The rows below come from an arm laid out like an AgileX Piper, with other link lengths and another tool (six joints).
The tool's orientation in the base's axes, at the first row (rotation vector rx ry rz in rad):
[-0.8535 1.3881 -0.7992]
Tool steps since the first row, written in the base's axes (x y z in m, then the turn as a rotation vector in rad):
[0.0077 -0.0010 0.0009 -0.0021 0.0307 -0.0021]
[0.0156 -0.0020 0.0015 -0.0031 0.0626 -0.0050]
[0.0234 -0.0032 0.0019 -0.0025 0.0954 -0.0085]
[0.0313 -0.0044 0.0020 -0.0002 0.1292 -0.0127]
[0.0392 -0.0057 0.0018 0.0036 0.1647 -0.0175]
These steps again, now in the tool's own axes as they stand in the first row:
[0.0007 -0.0014 0.0077 -0.0259 0.0168 -0.0009]
[0.0015 -0.0026 0.0155 -0.0524 0.0348 -0.0007]
[0.0026 -0.0037 0.0233 -0.0793 0.0537 0.0011]
[0.0039 -0.0045 0.0311 -0.1068 0.0737 0.0047]
[0.0054 -0.0051 0.0390 -0.1353 0.0951 0.0099]

